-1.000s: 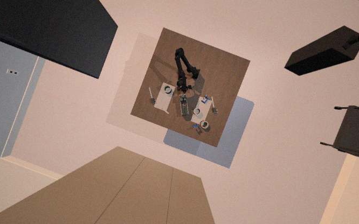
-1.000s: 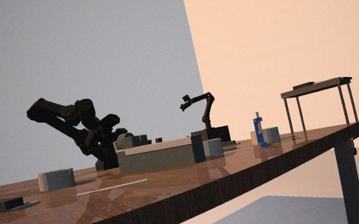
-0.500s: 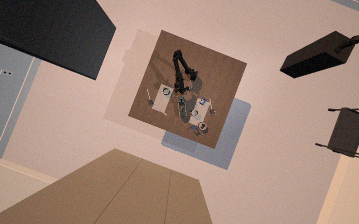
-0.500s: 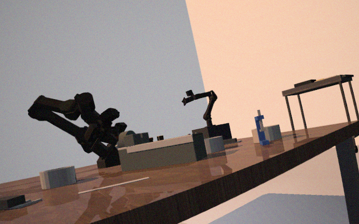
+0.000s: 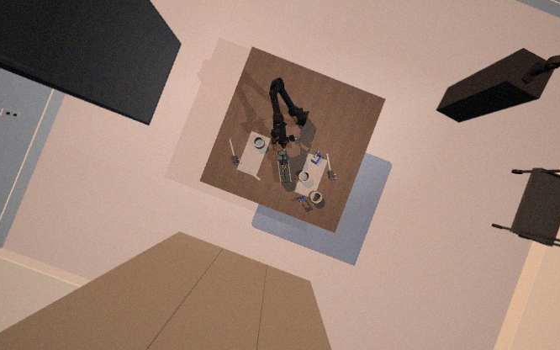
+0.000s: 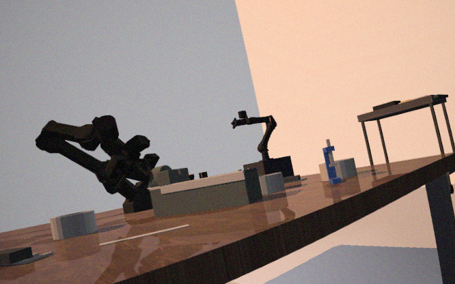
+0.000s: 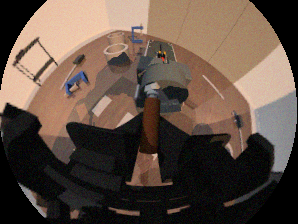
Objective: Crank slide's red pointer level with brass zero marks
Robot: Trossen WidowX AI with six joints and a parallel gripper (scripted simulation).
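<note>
Now: gripper tip 30 mm below the crank handle, 10 mm to the left of it and 10 mm past it. Also, from my gripper tip: red pointer 120 mm ahead, 60 mm to the left; thin white rod 330 mm ahead, 130 mm to the right, 90 mm below.
</note>
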